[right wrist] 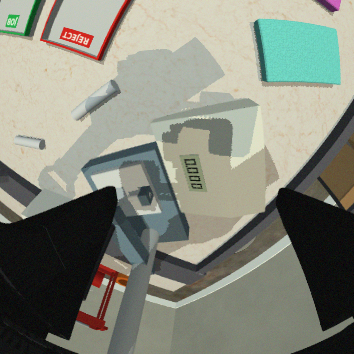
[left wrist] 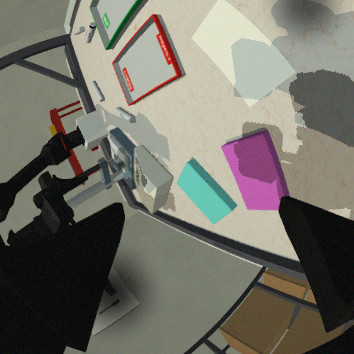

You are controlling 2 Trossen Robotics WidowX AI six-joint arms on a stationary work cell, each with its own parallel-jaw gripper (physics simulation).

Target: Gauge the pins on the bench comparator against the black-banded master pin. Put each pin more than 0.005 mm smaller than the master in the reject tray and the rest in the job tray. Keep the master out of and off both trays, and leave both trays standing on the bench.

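Frame: origin at the left arm's base, x back, y right, z up, level; centimetres.
Seen in the pictures: left gripper, fingertip midpoint: (left wrist: 204, 208); right gripper, fingertip midpoint: (right wrist: 199, 195) (left wrist: 99, 193); right arm's base, origin of the base link: (left wrist: 80, 135).
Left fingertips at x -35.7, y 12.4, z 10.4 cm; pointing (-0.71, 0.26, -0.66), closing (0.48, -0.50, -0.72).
Note:
Offsets run from my left fingertips to a thing's middle. "spot": to the spot under its first point.
In the left wrist view, the black-banded master pin {dy +46.3, dx -23.4, dz -14.0 cm} (left wrist: 90, 32) lies by the green job tray {spot: dy +35.7, dx -10.8, dz -14.6 cm} (left wrist: 117, 10) (right wrist: 32, 20), with a short pale pin {dy +55.9, dx -28.3, dz -14.0 cm} (left wrist: 79, 30) beside it. The red reject tray {dy +21.8, dx -15.0, dz -14.1 cm} (left wrist: 145, 62) (right wrist: 82, 15) stands next to the job tray. A thicker grey pin {dy +20.7, dx -30.6, dz -14.0 cm} (left wrist: 125, 114) (right wrist: 96, 100) and a smaller pin {dy +35.7, dx -38.3, dz -14.0 cm} (left wrist: 98, 90) (right wrist: 30, 142) lie on the bench near the blue comparator {dy +8.4, dx -41.6, dz -2.4 cm} (left wrist: 125, 145) (right wrist: 172, 215). Its readout box {spot: dy +2.5, dx -28.0, dz -11.2 cm} (left wrist: 157, 180) (right wrist: 225, 185) shows 0.000. My left gripper (left wrist: 204, 208) is open and empty. My right gripper (right wrist: 199, 195) is open and empty above the comparator.
A teal block {dy -3.9, dx -19.5, dz -13.9 cm} (left wrist: 206, 192) (right wrist: 300, 52) and a magenta block {dy -3.6, dx -6.8, dz -14.0 cm} (left wrist: 255, 170) lie right of the readout box in the left wrist view. A grey cylinder {spot: dy +10.8, dx -49.6, dz +0.8 cm} (right wrist: 132, 300) rises beside the comparator. A pale box {dy +31.2, dx -54.8, dz -10.7 cm} (left wrist: 92, 129) on black jointed parts stands at the bench edge.

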